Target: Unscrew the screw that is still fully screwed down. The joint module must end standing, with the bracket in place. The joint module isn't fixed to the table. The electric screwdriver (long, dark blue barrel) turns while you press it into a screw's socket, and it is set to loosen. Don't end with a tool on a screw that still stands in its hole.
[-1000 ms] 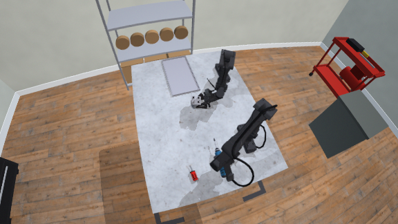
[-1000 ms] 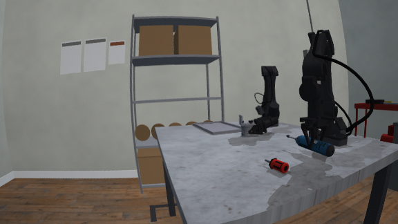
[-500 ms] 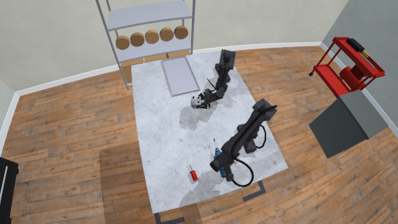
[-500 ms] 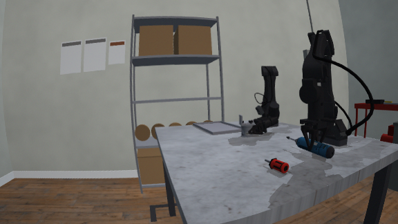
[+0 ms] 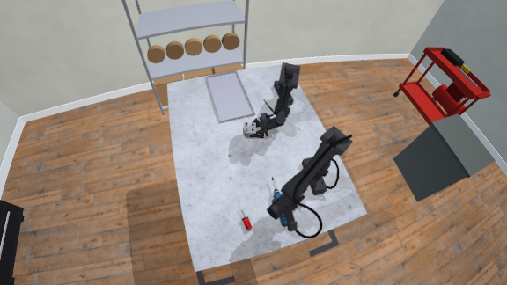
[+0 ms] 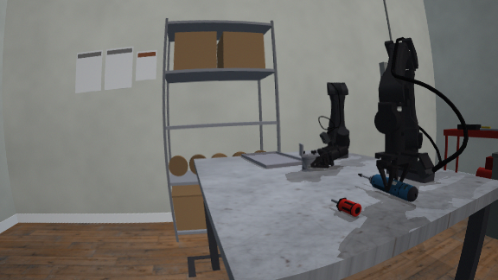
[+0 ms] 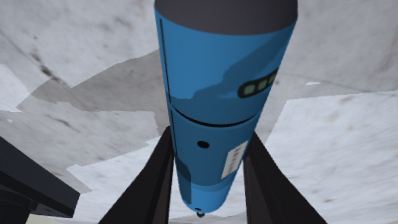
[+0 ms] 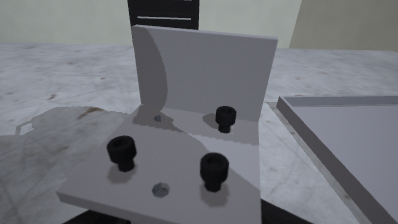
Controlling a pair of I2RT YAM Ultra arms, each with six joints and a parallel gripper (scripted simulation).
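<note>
The joint module lies right at my right hand. From my right hand the other things lie so: screw (30 cm to the left, 6 cm behind, 1 cm above); then grey bracket (5 cm above); then bit (33 cm to the left, 6 cm behind, 1 cm above).
</note>
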